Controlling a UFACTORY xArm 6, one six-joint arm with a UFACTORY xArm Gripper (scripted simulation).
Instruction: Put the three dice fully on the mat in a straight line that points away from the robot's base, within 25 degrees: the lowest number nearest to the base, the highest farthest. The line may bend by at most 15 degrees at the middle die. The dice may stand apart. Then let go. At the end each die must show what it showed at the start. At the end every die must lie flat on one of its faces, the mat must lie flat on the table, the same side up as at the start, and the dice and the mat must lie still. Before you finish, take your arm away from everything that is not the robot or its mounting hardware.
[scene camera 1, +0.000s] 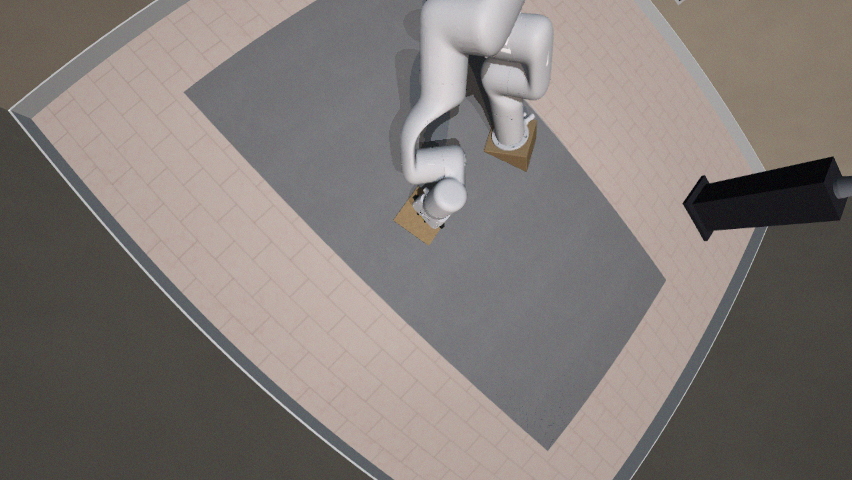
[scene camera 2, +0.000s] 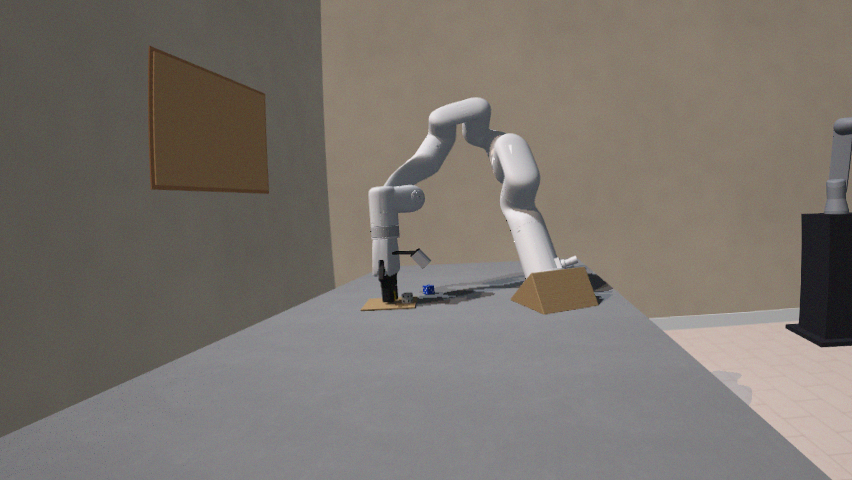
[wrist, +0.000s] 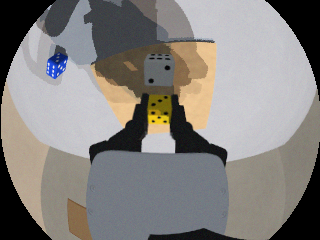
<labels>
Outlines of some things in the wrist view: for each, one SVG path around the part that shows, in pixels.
The gripper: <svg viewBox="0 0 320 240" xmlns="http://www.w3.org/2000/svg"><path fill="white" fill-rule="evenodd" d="M90 146L89 155L92 164L87 181L86 212L93 240L245 240L224 235L229 210L228 181L224 167L227 161L227 150L212 143L210 144L193 130L193 125L186 120L184 106L179 105L178 94L171 95L170 136L175 140L175 153L142 152L142 139L148 134L149 124L147 112L149 94L147 93L142 94L140 104L135 105L132 120L126 123L124 129L110 137L108 141L105 140Z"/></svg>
A white die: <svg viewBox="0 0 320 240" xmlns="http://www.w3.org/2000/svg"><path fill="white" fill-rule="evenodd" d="M148 54L144 60L145 85L171 87L175 70L173 56L169 54Z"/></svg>
</labels>
